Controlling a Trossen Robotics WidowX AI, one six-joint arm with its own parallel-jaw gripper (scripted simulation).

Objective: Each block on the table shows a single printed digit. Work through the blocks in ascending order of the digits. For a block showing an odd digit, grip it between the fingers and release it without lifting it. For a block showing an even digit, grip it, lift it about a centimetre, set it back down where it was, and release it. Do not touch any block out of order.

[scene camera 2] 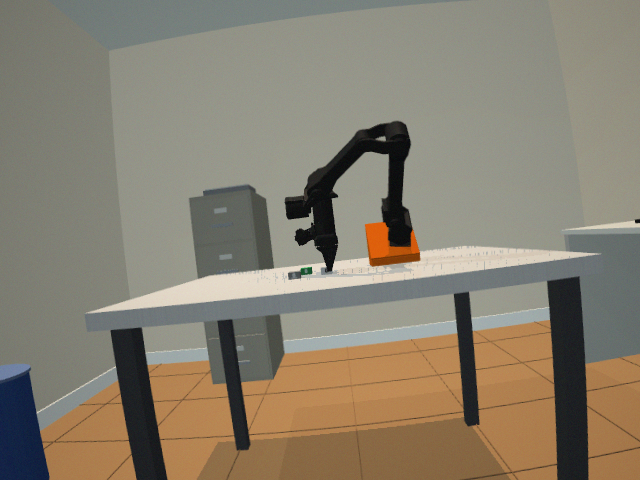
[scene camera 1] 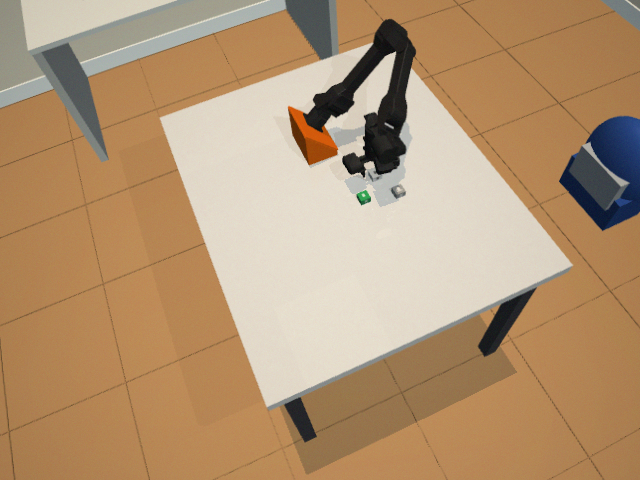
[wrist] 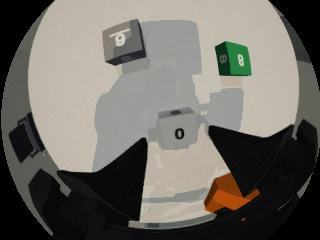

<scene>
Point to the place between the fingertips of the gripper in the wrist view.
178, 135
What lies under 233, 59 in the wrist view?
A green block.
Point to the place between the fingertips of the gripper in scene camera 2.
330, 270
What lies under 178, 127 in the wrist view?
A white block.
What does the gripper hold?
Nothing.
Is the gripper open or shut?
Open.
</scene>
